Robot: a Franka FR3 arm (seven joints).
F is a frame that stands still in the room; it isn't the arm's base.
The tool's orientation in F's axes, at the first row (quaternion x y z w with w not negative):
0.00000 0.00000 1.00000 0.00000
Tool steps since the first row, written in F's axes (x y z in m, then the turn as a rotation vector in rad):
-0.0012 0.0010 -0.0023 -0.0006 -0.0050 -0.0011
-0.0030 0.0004 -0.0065 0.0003 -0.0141 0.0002
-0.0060 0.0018 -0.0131 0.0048 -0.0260 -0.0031
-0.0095 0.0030 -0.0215 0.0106 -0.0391 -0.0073
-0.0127 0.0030 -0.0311 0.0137 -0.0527 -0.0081
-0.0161 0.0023 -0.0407 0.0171 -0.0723 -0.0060
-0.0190 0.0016 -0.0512 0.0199 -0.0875 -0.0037
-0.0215 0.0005 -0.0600 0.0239 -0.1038 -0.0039
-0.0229 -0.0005 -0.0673 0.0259 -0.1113 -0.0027
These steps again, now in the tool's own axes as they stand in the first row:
0.0012 -0.0010 -0.0023 0.0006 0.0050 -0.0011
0.0030 -0.0004 -0.0065 -0.0003 0.0141 0.0002
0.0060 -0.0018 -0.0131 -0.0048 0.0260 -0.0031
0.0095 -0.0030 -0.0215 -0.0106 0.0391 -0.0073
0.0127 -0.0030 -0.0311 -0.0137 0.0527 -0.0081
0.0161 -0.0023 -0.0407 -0.0171 0.0723 -0.0060
0.0190 -0.0016 -0.0512 -0.0199 0.0875 -0.0037
0.0215 -0.0005 -0.0600 -0.0239 0.1038 -0.0039
0.0229 0.0005 -0.0673 -0.0259 0.1113 -0.0027

